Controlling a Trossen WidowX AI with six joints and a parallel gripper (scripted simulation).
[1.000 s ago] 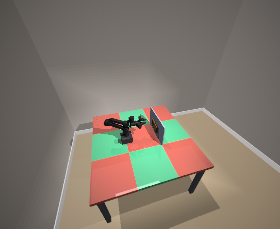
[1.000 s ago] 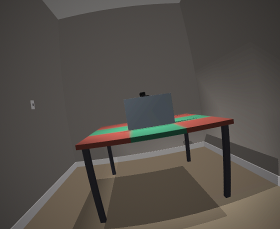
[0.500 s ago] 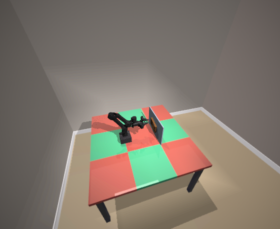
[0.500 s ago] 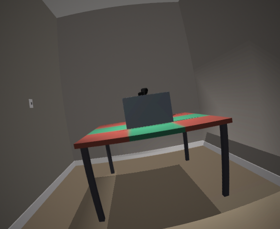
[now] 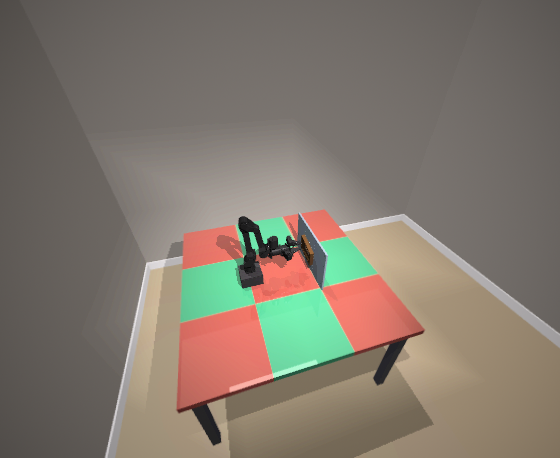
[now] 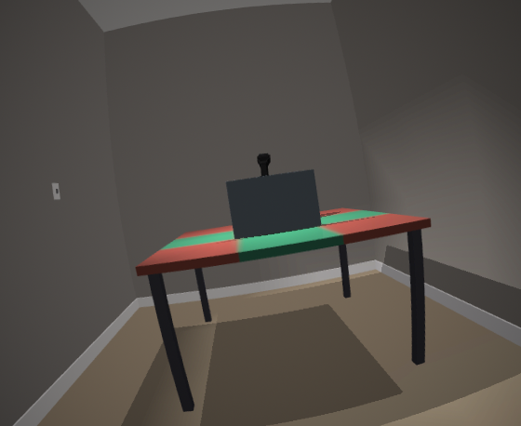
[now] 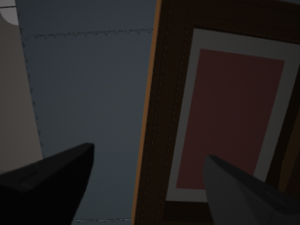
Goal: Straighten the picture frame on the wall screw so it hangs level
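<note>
My gripper tip is 6 cm short of the picture frame, 1 cm to the right of it and 6 cm above it. Also, from my gripper tip: grey wall panel: 7 cm ahead, 2 cm to the left, 6 cm below.
</note>
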